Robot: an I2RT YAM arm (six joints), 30 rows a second.
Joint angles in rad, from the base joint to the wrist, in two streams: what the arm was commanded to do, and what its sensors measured. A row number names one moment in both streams.
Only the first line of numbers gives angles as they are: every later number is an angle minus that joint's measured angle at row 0.
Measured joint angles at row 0:
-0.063 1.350 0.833 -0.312 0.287 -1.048
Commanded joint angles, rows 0 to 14:
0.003 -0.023 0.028 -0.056 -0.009 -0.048
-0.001 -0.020 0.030 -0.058 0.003 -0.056
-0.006 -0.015 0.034 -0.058 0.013 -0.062
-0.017 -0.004 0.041 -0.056 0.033 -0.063
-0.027 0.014 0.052 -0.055 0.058 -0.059
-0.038 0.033 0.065 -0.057 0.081 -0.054
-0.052 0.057 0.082 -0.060 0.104 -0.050
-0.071 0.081 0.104 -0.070 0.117 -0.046
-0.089 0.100 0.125 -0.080 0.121 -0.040
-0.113 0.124 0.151 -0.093 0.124 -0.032
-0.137 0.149 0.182 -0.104 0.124 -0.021
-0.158 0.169 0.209 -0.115 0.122 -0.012
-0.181 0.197 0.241 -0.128 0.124 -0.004
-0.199 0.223 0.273 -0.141 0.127 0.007
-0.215 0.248 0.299 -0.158 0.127 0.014
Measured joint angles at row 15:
-0.178 0.205 0.234 -0.088 0.101 -0.018
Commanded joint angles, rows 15 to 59:
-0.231 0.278 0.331 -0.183 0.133 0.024
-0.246 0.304 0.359 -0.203 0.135 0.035
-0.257 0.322 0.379 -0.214 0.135 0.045
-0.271 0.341 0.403 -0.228 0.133 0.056
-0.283 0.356 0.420 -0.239 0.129 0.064
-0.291 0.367 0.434 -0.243 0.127 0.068
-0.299 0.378 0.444 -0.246 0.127 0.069
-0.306 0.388 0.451 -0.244 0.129 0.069
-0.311 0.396 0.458 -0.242 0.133 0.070
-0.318 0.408 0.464 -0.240 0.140 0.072
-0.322 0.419 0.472 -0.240 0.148 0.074
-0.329 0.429 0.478 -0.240 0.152 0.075
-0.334 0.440 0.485 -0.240 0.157 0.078
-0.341 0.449 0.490 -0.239 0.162 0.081
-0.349 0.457 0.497 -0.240 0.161 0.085
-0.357 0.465 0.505 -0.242 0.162 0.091
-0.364 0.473 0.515 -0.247 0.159 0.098
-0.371 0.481 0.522 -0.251 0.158 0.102
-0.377 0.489 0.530 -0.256 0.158 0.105
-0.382 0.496 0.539 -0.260 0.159 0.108
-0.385 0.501 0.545 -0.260 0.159 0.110
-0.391 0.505 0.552 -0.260 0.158 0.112
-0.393 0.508 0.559 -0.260 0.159 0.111
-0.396 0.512 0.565 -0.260 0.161 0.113
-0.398 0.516 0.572 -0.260 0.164 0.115
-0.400 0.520 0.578 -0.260 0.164 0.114
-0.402 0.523 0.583 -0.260 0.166 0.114
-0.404 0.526 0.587 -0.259 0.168 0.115
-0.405 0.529 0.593 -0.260 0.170 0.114
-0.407 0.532 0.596 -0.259 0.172 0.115
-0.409 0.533 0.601 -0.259 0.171 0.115
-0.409 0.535 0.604 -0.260 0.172 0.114
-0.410 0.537 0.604 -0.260 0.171 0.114
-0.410 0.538 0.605 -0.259 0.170 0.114
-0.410 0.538 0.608 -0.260 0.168 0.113
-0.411 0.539 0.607 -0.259 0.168 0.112
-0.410 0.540 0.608 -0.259 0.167 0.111
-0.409 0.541 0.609 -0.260 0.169 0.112
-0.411 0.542 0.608 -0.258 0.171 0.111
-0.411 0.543 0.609 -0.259 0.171 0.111
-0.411 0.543 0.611 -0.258 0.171 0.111
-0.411 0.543 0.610 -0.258 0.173 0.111
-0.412 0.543 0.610 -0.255 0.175 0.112
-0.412 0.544 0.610 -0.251 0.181 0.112
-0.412 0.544 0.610 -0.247 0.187 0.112
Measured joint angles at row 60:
-0.408 0.525 0.585 -0.231 0.164 0.107
